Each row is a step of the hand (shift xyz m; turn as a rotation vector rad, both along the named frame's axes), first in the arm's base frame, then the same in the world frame.
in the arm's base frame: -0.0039 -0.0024 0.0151 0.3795 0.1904 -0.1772
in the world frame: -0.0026 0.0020 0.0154 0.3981 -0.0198 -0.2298
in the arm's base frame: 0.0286 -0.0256 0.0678 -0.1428 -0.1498 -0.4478
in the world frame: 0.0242 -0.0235 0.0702 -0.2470 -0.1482 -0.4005
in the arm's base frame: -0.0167 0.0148 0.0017 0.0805 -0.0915 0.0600
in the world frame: -0.0089 0.0205 -0.0006 0.0436 -0.1055 0.0737
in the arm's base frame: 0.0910 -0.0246 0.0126 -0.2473 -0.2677 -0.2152
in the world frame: 0.0741 -0.0582 0.0132 -0.3596 -0.1704 -0.1441
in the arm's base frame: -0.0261 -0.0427 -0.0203 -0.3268 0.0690 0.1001
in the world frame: -0.0435 -0.0305 -0.0099 -0.2553 0.2159 0.0988
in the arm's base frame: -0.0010 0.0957 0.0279 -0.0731 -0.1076 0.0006
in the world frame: 0.0413 0.0904 0.0077 -0.1096 -0.0650 0.0260
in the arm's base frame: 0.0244 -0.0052 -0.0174 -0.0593 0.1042 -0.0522
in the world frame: 0.0178 -0.0178 -0.0171 -0.0182 0.1092 -0.0697
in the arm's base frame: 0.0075 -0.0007 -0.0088 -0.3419 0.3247 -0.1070
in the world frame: 0.0054 -0.0053 -0.0088 -0.1921 0.4156 -0.1554
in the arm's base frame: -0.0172 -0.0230 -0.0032 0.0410 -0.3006 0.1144
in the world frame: -0.0253 -0.0138 0.0024 -0.0698 -0.2661 0.1716
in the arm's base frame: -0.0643 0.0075 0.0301 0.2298 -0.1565 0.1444
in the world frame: -0.0514 0.0388 0.0309 0.1633 -0.2122 0.1627
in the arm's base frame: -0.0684 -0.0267 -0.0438 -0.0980 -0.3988 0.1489
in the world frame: -0.0783 -0.0023 -0.0342 -0.2310 -0.2893 0.2318
